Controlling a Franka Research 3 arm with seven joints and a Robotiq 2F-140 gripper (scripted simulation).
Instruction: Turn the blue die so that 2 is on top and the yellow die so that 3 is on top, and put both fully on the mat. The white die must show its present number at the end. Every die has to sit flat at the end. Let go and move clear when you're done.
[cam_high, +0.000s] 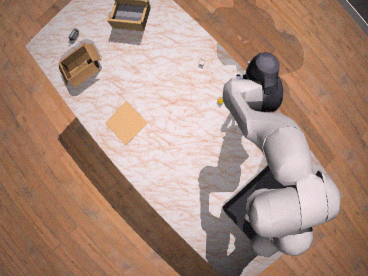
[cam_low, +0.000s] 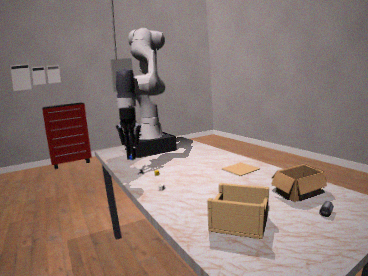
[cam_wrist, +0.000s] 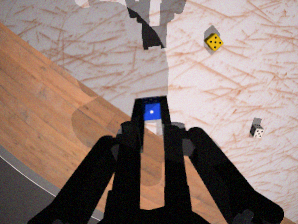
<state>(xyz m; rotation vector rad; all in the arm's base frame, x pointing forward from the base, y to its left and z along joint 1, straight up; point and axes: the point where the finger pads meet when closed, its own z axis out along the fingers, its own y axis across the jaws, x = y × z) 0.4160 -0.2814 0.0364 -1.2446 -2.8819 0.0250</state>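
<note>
Right now my hand is 3 cm above the blue die. From my hand the other things lie so: yellow die 3 cm ahead, 11 cm to the left, 12 cm below; then white die 21 cm ahead, 5 cm to the left, 12 cm below; then tan mat 24 cm ahead, 48 cm to the left, 13 cm below.
</note>
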